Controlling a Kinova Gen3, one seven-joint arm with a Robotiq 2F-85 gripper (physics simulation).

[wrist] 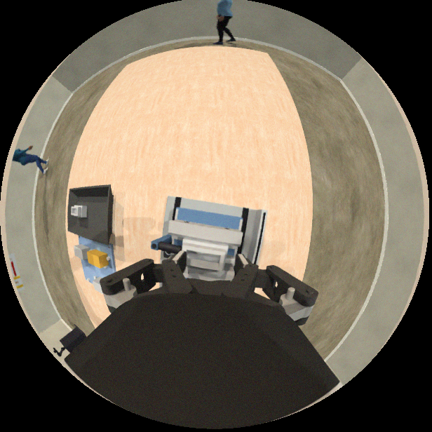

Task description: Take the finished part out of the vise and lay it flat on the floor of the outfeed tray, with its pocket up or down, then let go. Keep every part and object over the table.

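Observation:
The vise [207,218] stands at the lower middle, with light grey jaws over a blue bed and a blue-and-black handle at its left. The finished part [206,246], a pale block with a recessed pocket, sits at the near side of the long jaw; its lower edge is hard to tell from the vise. My gripper [210,260] is open, with one fingertip to the left and one to the right of the part; whether they touch it cannot be told. The dark outfeed tray [98,223] stands at the left, with a small pale part [78,211] inside.
A blue mat [108,249] lies just below the tray, bearing an orange block [97,258] and a grey block [81,251]. The wooden table [200,125] extends beyond the vise; its right edge runs to the right of the vise. Two people are beyond the table.

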